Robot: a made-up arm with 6 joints.
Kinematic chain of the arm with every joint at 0, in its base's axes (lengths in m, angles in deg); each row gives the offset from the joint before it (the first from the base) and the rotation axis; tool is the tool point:
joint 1: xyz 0 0 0.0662 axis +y
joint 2: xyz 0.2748 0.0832 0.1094 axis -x
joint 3: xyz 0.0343 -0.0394 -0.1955 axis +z
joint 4: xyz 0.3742 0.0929 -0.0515 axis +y
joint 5: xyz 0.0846 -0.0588 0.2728 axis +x
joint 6: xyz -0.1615 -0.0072 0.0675 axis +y
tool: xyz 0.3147 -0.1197 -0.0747
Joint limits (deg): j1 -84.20..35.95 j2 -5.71..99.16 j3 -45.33..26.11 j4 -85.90..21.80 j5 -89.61..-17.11 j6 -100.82..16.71
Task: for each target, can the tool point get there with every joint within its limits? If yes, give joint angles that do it. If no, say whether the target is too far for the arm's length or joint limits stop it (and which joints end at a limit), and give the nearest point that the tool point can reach.
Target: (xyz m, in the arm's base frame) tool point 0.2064 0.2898 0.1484
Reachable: yes | joints -30.08 67.27 -6.46 -50.88 -48.55 -91.93
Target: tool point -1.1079 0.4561 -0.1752
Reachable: no: joint limits stop it (at a limit: joint 1, joint 2, joint 3, joint 6) | nearest point -0.3810 0.2629 0.3394 | short by 0.911 m
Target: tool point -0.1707 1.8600 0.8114
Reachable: no: too far | nearest point -0.0862 0.6611 0.7366 | short by 1.204 m
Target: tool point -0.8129 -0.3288 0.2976
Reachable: no: joint limits stop it (at a limit: joint 1, joint 2, joint 3, joint 5, joint 6) | nearest point -0.4572 -0.1148 0.5798 | short by 0.502 m
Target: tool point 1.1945 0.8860 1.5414
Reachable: no: too far | nearest point 0.6657 0.3974 0.8883 | short by 0.972 m
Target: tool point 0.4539 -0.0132 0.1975
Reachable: yes | joints 10.20 10.76 -0.73 -73.39 -32.05 -1.63
